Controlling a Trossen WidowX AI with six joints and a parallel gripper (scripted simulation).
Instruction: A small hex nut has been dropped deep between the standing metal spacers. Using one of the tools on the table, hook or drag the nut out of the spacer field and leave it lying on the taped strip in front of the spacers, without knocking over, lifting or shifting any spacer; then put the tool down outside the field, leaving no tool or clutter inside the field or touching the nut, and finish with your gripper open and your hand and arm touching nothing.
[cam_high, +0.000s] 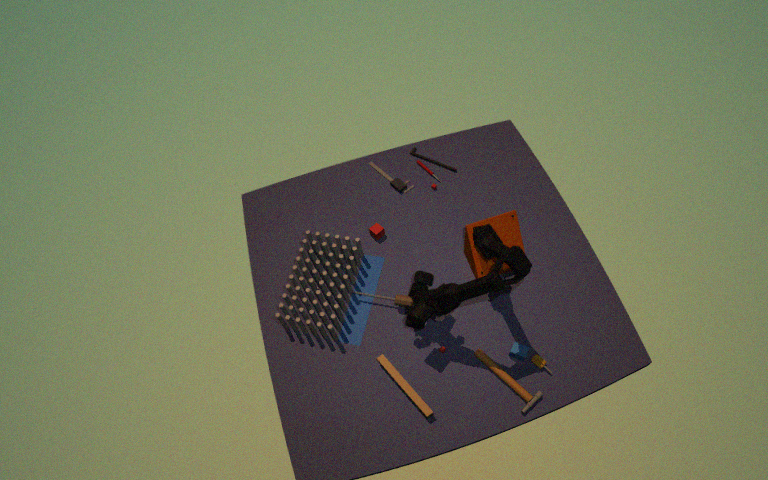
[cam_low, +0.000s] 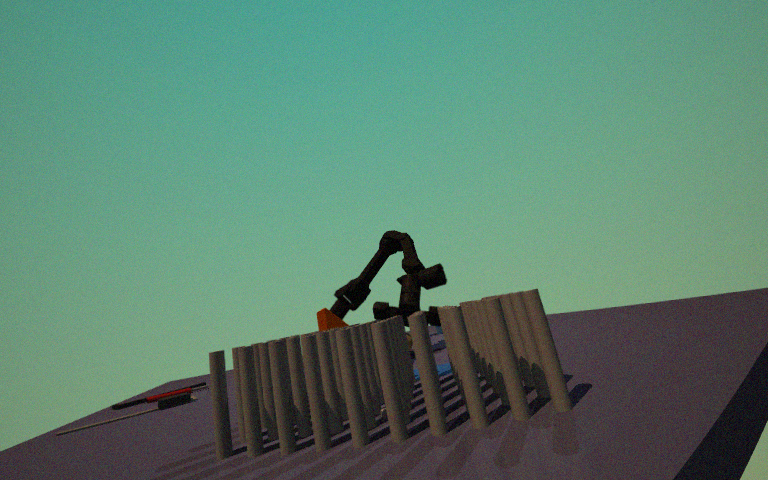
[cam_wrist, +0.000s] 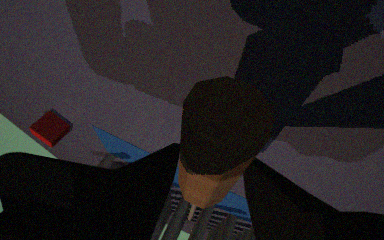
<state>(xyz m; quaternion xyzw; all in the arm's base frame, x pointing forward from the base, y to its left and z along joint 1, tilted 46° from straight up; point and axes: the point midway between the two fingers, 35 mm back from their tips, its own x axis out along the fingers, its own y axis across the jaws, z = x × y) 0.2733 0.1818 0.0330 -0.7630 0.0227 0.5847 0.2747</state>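
The blue taped strip is 160 mm ahead of my gripper tip, 70 mm to the right of it and 40 mm below it. Round my gripper tip: blue cube (320 mm behind, 270 mm to the left, 20 mm below); then hook tool (100 mm ahead, 40 mm to the right, 10 mm below); then red cube (330 mm to the right, 50 mm ahead, 20 mm below).
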